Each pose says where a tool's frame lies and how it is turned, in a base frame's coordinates. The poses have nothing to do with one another.
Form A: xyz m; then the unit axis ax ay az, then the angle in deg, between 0 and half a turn.
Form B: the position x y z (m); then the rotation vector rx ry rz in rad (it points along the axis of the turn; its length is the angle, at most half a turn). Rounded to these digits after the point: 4 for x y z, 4 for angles.
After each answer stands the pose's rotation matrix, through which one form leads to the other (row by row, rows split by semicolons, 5 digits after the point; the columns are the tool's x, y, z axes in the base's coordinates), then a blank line. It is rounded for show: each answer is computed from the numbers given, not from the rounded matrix.
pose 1, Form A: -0.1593 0.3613 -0.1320 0.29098 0.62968 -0.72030 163.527
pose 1, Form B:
-0.1593 0.3613 -0.1320 0.8305 1.7972 -2.0558
-0.79309 0.56318 -0.23203; 0.15468 -0.18223 -0.97101; -0.58914 -0.80599 0.05742

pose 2, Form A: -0.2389 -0.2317 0.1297 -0.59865 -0.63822 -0.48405 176.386
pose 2, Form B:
-0.2389 -0.2317 0.1297 -1.8429 -1.9648 -1.4901
-0.28197 0.79388 0.53874; 0.73286 -0.18418 0.65497; 0.61920 0.57950 -0.52987

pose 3, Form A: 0.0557 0.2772 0.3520 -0.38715 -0.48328 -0.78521 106.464
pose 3, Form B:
0.0557 0.2772 0.3520 -0.7194 -0.8980 -1.4590
-0.09105 0.99314 -0.07331; -0.51289 0.01634 0.85830; 0.85361 0.11575 0.50788

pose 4, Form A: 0.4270 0.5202 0.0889 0.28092 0.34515 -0.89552 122.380
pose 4, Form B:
0.4270 0.5202 0.0889 0.6000 0.7372 -1.9128
-0.41435 0.90516 -0.09481; -0.60740 -0.35261 -0.71186; -0.67778 -0.23737 0.69590

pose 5, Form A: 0.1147 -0.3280 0.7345 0.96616 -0.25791 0.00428 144.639
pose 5, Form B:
0.1147 -0.3280 0.7345 2.4390 -0.6511 0.0108
0.87920 -0.45487 -0.14175; -0.44992 -0.69476 -0.56115; 0.15677 0.55714 -0.81549

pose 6, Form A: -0.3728 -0.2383 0.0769 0.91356 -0.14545 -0.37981 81.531
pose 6, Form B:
-0.3728 -0.2383 0.0769 1.3000 -0.2070 -0.5405
0.85895 0.26236 -0.43974; -0.48898 0.16531 -0.85649; -0.15201 0.95070 0.27028

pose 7, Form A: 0.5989 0.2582 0.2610 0.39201 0.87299 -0.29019 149.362
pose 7, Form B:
0.5989 0.2582 0.2610 1.0219 2.2758 -0.7565
-0.57451 0.78456 0.23325; 0.48879 0.55744 -0.67108; -0.65652 -0.27153 -0.70374

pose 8, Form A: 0.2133 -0.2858 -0.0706 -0.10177 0.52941 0.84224 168.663
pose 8, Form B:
0.2133 -0.2858 -0.0706 -0.2996 1.5584 2.4793
-0.95998 -0.27227 -0.06569; 0.05886 -0.42541 0.90309; -0.27383 0.86307 0.42441

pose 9, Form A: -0.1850 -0.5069 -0.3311 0.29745 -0.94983 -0.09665 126.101
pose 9, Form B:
-0.1850 -0.5069 -0.3311 0.6547 -2.0905 -0.2127
-0.44860 -0.37091 -0.81313; -0.52709 0.84455 -0.09444; 0.72176 0.38623 -0.57437

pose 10, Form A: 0.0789 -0.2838 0.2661 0.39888 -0.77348 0.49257 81.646
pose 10, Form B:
0.0789 -0.2838 0.2661 0.5684 -1.1022 0.7019
0.28128 -0.75104 -0.59734; 0.22364 0.65664 -0.72029; 0.93320 0.06901 0.35266

